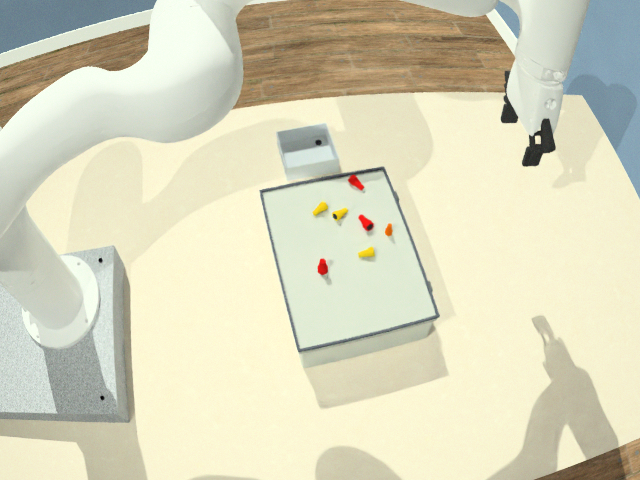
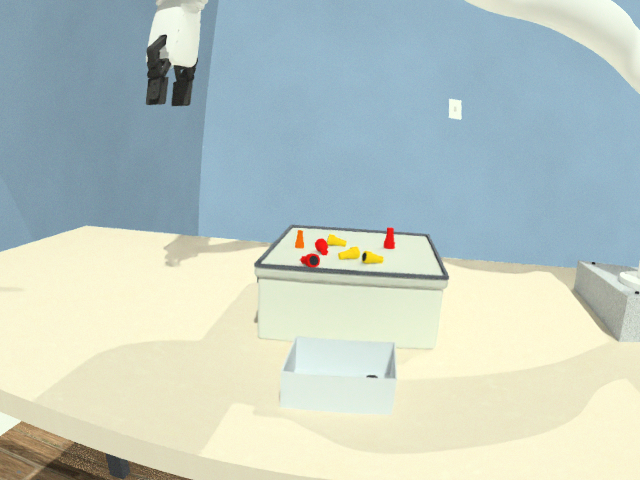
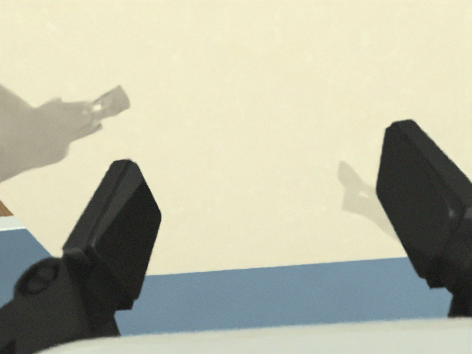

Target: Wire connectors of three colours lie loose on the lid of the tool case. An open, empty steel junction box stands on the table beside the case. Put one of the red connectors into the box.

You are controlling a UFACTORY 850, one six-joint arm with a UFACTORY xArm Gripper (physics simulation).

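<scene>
Three red connectors are on the lid of the tool case (image 1: pixel 367 304) (image 2: pixel 348 312). One red connector (image 1: pixel 355 182) (image 2: pixel 311 259) lies near the edge by the junction box. A second red connector (image 1: pixel 366 222) (image 2: pixel 321 246) lies further in, near the orange one. A third red connector (image 1: pixel 322 267) (image 2: pixel 389 239) stands upright, narrow end up. The open, empty steel junction box (image 1: pixel 312 167) (image 2: pixel 338 393) stands beside the case. My gripper (image 1: pixel 520 136) (image 2: pixel 169 99) (image 3: pixel 259 173) is open and empty, high above the table on the side of the case away from the robot base.
Yellow connectors (image 1: pixel 320 208) (image 1: pixel 340 213) (image 1: pixel 367 252) lie on the lid. A small orange connector (image 1: pixel 388 229) (image 2: pixel 299 239) stands near the lid's edge. The robot base block (image 1: pixel 111 330) (image 2: pixel 604 299) is on the opposite side of the case from my gripper.
</scene>
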